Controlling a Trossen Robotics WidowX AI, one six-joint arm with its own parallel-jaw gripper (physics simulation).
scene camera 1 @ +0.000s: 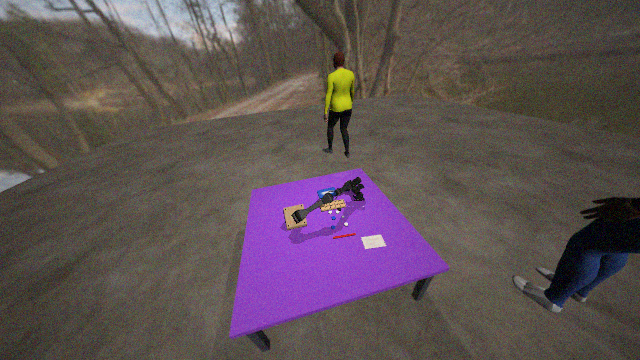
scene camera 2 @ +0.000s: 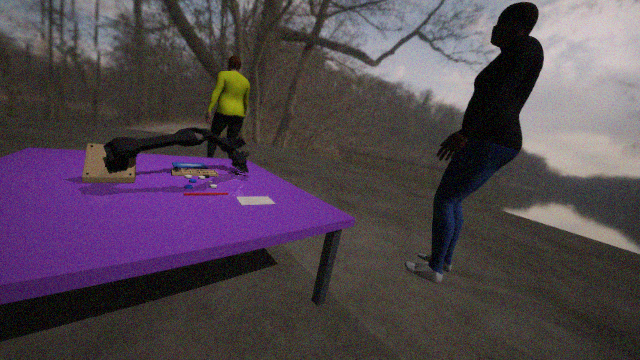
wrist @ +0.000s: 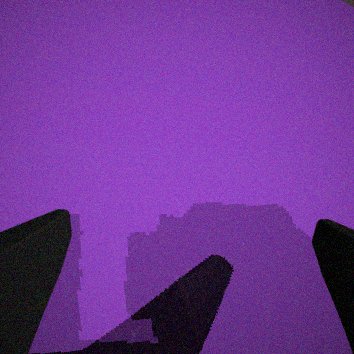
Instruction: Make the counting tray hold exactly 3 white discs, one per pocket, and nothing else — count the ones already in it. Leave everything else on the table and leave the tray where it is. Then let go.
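Observation:
The tan counting tray lies on the purple table beside the arm. What its pockets hold is too small to tell. Two white discs lie close in front of the tray; another white disc lies farther out. Two blue discs lie near them. My gripper is open and empty, pointing down low over the table, past the tray's end that is away from the arm's base. In the wrist view, purple surface and shadows show between the fingers.
A blue object lies behind the tray. A red stick and a white card lie in front of the discs. The arm's base stands on a tan board. Two people stand off the table.

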